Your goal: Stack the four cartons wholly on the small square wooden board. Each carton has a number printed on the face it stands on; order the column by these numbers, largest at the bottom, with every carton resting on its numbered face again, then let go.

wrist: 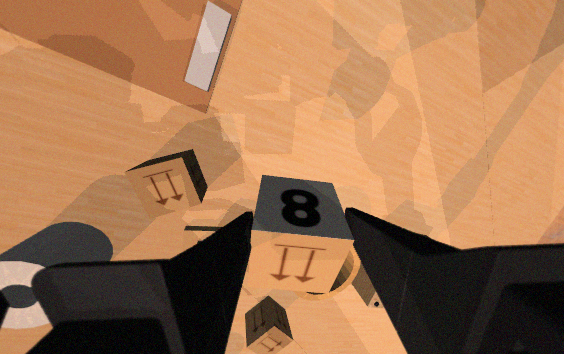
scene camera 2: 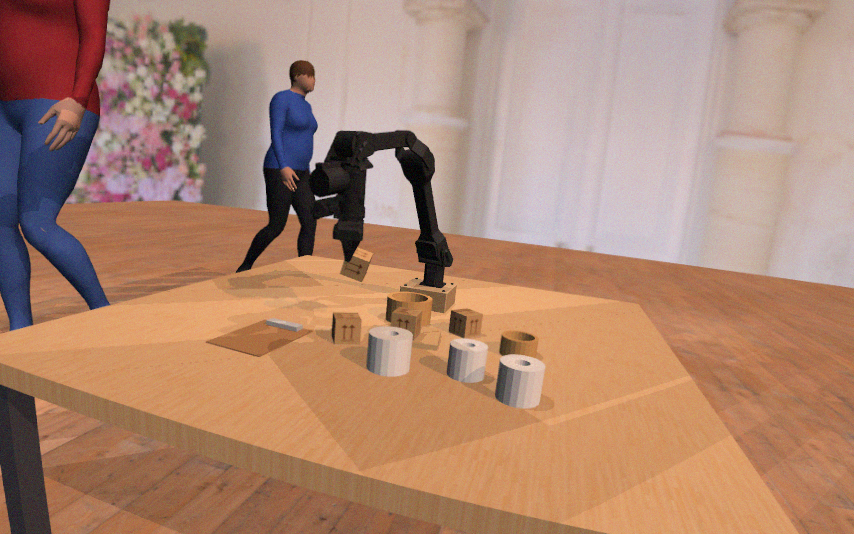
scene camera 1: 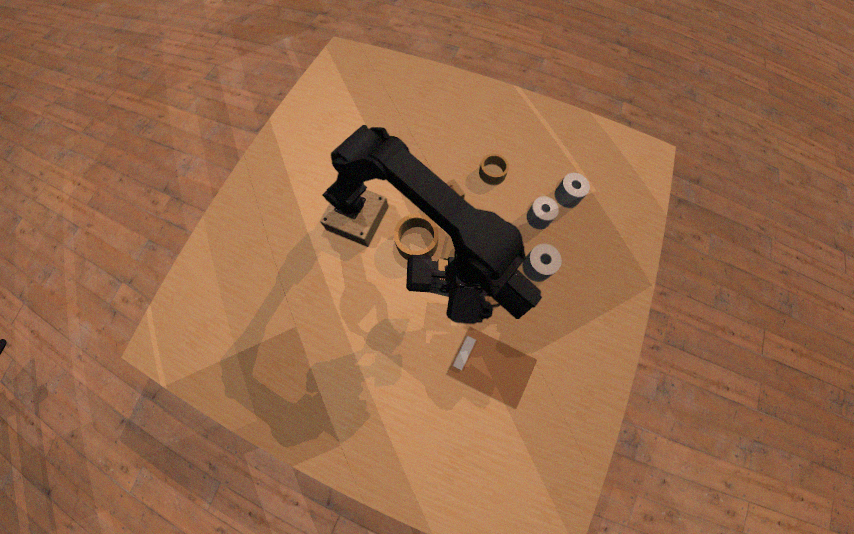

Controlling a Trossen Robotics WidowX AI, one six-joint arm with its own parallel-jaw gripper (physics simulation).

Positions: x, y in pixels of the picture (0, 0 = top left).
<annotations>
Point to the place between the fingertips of my gripper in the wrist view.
299, 216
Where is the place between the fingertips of my gripper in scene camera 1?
446, 286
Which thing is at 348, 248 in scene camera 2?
My gripper.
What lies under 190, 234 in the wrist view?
A small square board.
</annotations>
